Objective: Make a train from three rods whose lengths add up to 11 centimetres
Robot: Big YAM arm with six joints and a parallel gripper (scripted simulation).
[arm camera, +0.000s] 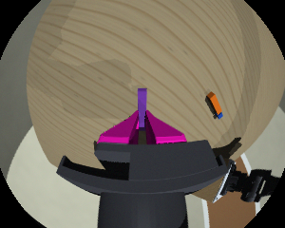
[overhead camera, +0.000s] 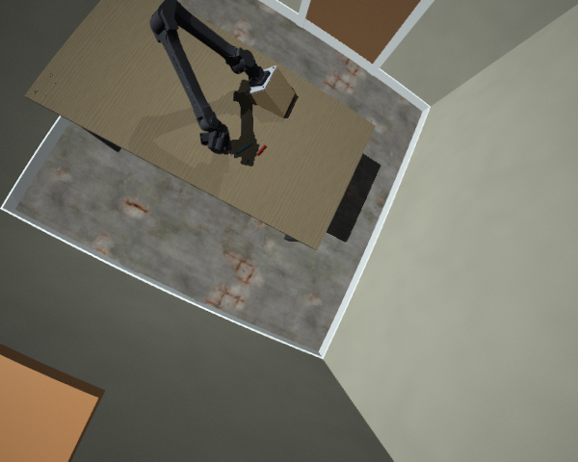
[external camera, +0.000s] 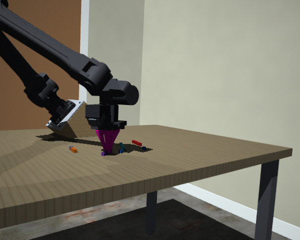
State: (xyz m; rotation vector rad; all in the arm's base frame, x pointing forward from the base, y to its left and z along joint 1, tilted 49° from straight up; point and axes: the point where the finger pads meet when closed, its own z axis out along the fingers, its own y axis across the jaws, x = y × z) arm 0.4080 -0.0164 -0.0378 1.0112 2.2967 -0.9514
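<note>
Right now the purple rod is 10 mm below my hand. From my hand the other things lie so: turquoise rod: 90 mm to the left, 60 mm behind, 10 mm below; red rod: 170 mm to the left, 100 mm behind, 10 mm below; orange rod: 80 mm to the right, 70 mm behind, 10 mm below.
</note>
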